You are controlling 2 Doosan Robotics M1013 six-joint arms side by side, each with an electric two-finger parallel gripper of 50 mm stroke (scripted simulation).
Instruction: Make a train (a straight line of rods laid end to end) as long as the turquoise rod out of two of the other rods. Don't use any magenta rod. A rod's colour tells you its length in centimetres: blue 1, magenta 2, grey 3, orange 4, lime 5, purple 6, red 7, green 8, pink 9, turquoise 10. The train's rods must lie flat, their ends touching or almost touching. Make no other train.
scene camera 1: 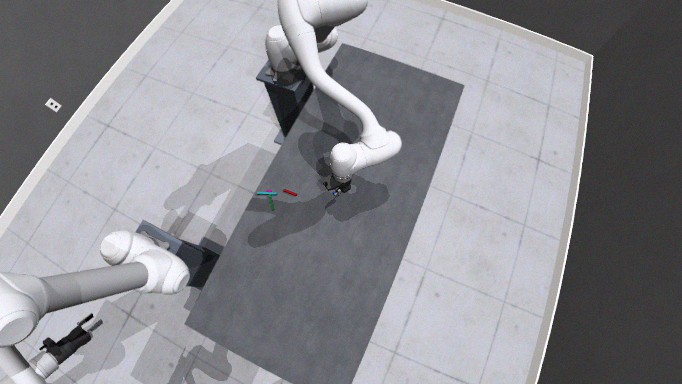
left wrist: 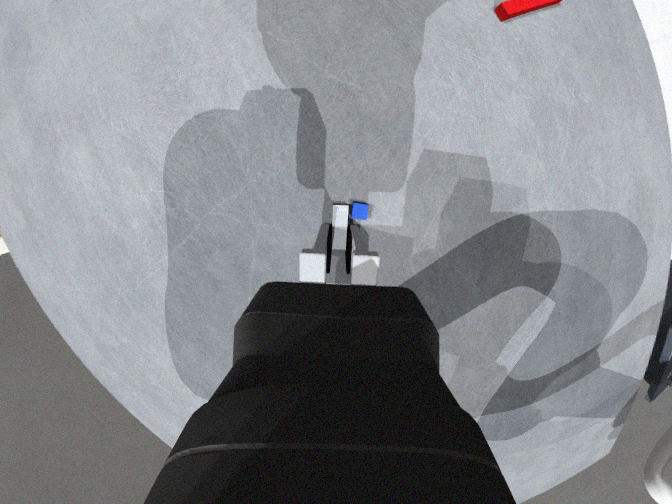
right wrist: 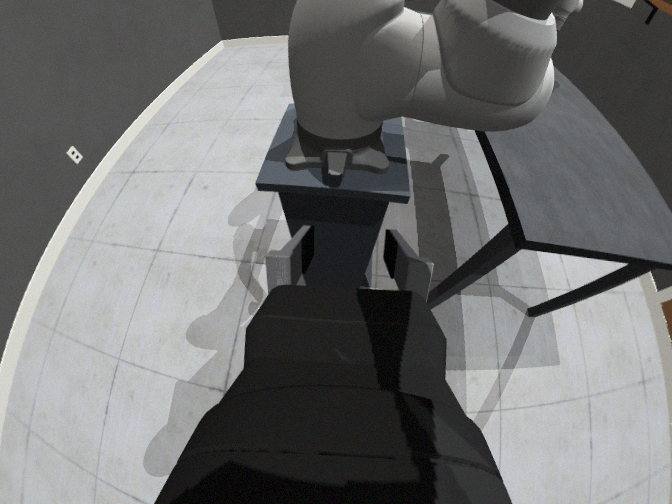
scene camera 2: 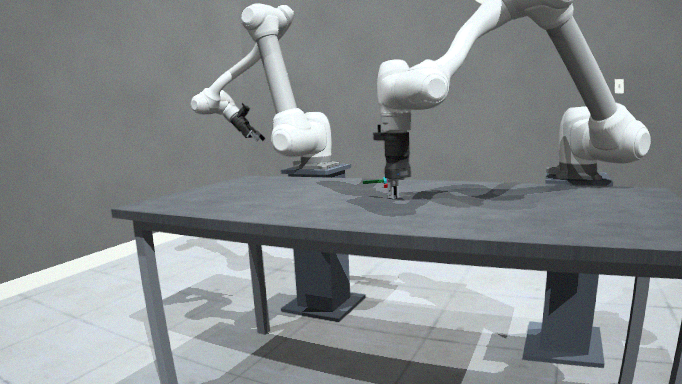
Scene:
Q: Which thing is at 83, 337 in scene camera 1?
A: The right gripper.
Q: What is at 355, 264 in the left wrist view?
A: The left gripper.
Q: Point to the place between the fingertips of the left gripper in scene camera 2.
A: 393, 197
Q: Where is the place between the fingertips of the right gripper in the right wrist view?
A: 349, 242

